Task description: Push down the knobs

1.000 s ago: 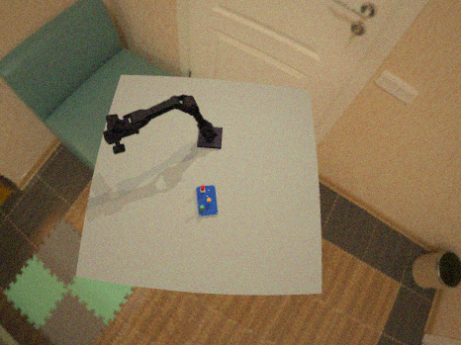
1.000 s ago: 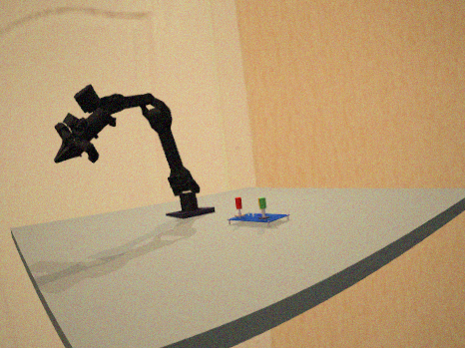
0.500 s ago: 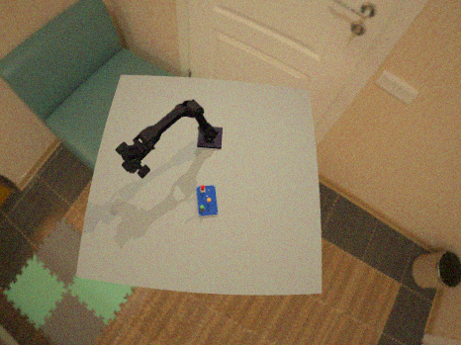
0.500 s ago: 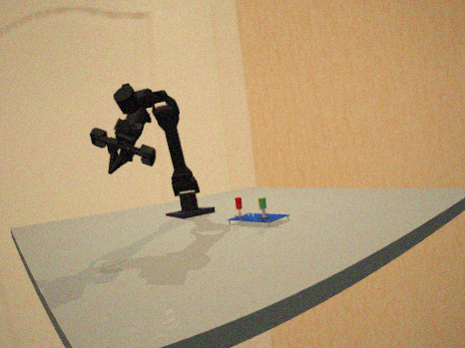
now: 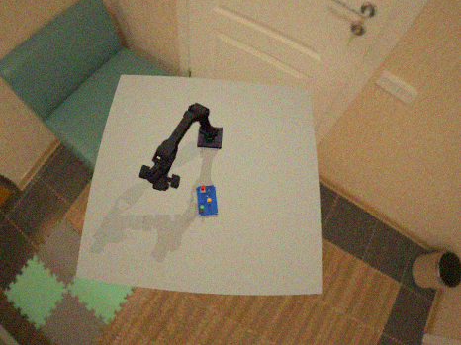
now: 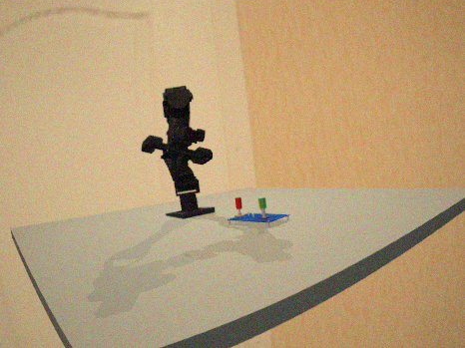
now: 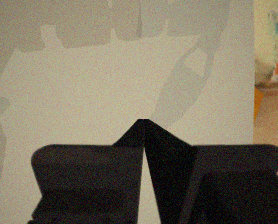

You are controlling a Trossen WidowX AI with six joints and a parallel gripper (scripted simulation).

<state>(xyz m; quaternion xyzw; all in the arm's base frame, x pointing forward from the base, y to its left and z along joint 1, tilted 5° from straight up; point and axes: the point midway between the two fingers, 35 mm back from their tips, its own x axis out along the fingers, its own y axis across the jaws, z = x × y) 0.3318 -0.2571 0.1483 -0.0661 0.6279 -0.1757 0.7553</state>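
Right now my gripper tip is 2 cm past the red knob, 23 cm to the right of it and 10 cm above it. The rest, counted from my gripper tip: orange knob (5 cm ahead, 26 cm to the left, 10 cm below).
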